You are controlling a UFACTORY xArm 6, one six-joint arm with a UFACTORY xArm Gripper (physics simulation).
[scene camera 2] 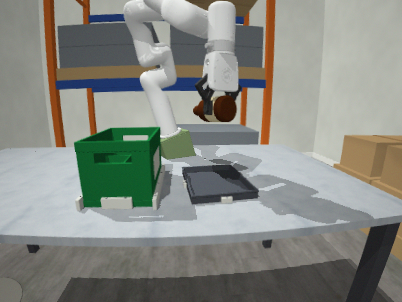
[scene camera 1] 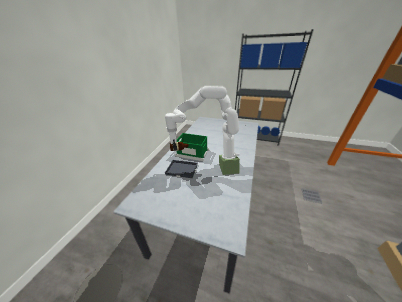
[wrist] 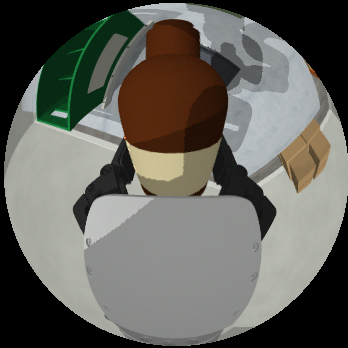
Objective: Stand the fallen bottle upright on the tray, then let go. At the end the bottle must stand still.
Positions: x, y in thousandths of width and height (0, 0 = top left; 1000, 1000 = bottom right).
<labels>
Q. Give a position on a brown bottle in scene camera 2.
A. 558, 356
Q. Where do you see a dark tray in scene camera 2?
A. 514, 611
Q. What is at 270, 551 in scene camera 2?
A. A green crate.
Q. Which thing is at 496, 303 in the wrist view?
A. A brown bottle.
</labels>
